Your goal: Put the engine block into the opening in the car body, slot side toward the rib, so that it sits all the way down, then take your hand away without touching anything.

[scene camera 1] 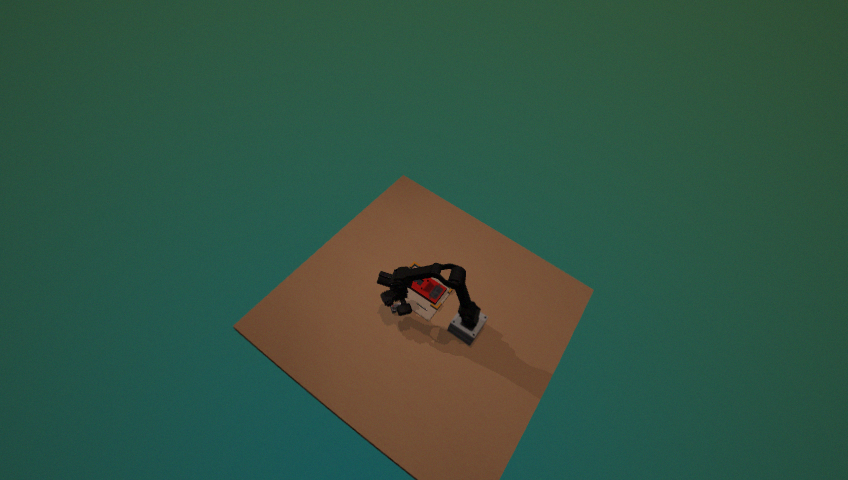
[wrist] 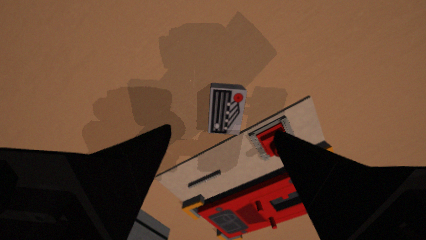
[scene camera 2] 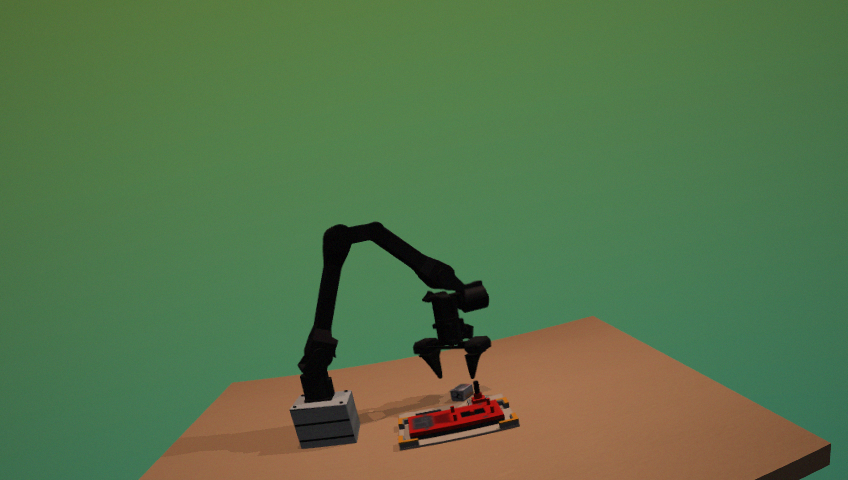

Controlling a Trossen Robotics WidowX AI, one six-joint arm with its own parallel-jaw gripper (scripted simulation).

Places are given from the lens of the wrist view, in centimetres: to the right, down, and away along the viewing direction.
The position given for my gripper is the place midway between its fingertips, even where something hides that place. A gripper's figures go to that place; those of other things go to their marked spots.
my gripper (wrist: 223, 132): 1, 1, 11
engine block (wrist: 226, 106): 1, -1, 13
